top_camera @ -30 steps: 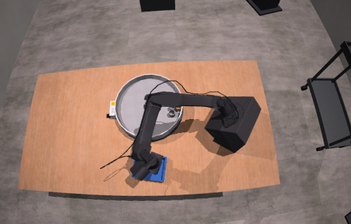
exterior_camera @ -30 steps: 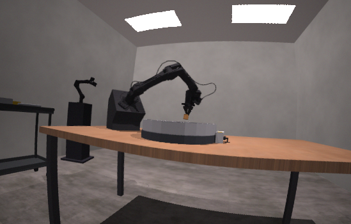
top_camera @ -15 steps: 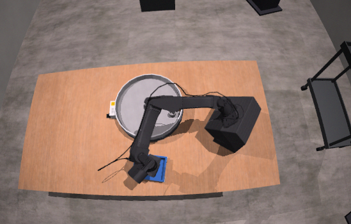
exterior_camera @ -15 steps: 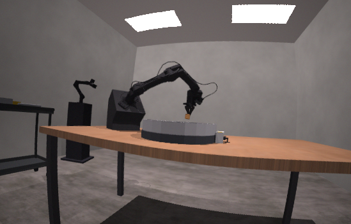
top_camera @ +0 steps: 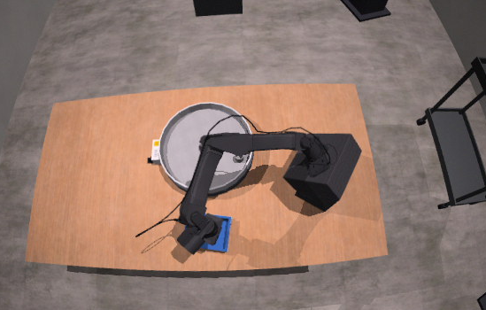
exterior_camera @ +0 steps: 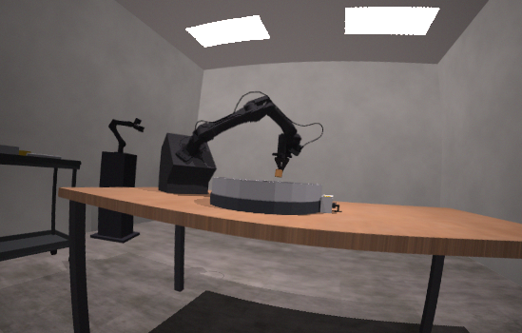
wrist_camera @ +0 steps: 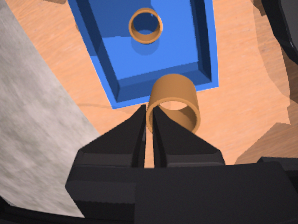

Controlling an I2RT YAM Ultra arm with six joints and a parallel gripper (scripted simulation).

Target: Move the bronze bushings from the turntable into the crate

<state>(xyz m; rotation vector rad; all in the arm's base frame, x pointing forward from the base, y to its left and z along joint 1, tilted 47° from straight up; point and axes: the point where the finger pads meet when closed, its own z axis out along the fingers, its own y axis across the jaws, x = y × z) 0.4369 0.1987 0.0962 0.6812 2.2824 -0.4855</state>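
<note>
Now: the blue crate 13 cm below my hand, 3 cm to the right of it and 3 cm ahead of it. Also, from my hand: round grey turntable: 38 cm to the right, 10 cm below, 10 cm behind.
</note>
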